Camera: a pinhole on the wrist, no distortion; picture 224 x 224 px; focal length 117.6 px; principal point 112.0 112.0 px. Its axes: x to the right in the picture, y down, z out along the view. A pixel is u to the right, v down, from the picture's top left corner.
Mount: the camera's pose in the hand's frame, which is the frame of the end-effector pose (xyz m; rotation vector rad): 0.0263 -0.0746 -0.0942 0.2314 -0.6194 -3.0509
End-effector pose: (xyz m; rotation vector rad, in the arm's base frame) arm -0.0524 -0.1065 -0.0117 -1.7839 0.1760 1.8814
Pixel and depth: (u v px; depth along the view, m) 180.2 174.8 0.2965
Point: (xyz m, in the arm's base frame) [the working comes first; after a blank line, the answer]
In the camera's frame: 0.1719 0.1583 0.2965

-0.1924 0.0308 0.2247
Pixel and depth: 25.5 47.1 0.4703
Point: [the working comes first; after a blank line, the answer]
In the camera's frame: -0.3459 -0.2595 0.4703

-0.4639 -0.2021 -0.3627
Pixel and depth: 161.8 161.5 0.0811
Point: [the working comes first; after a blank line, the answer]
In the camera's frame: 0.0343 0.0341 0.0811

-0.0070 -0.0528 0.0263
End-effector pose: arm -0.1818 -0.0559 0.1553 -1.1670 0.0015 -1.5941
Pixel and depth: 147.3 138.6 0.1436
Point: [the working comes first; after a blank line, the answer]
In the camera's frame: 0.0431 0.0325 0.1436

-0.1946 0.0158 0.1800
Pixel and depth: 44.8 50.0 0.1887
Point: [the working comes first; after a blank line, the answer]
In the camera's frame: -0.1078 -0.0995 0.1887

-0.0655 -0.1427 0.2015
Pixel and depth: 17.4 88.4 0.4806
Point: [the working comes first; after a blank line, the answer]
In the camera's frame: -0.3866 -0.0964 0.4806

0.2512 -0.1977 0.4457
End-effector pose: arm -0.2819 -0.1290 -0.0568 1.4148 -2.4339 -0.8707
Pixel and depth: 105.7 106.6 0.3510
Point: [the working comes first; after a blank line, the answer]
In the camera's frame: -0.0188 -0.0161 0.3510

-0.4318 -0.0079 -0.1908
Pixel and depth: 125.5 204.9 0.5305
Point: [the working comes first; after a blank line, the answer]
In the camera's frame: 0.0609 0.4191 0.5305

-0.2716 0.0860 -0.6307
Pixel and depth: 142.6 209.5 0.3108
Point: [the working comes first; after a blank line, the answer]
In the camera's frame: 0.0809 0.2577 0.3108

-0.2079 -0.0067 -0.3816
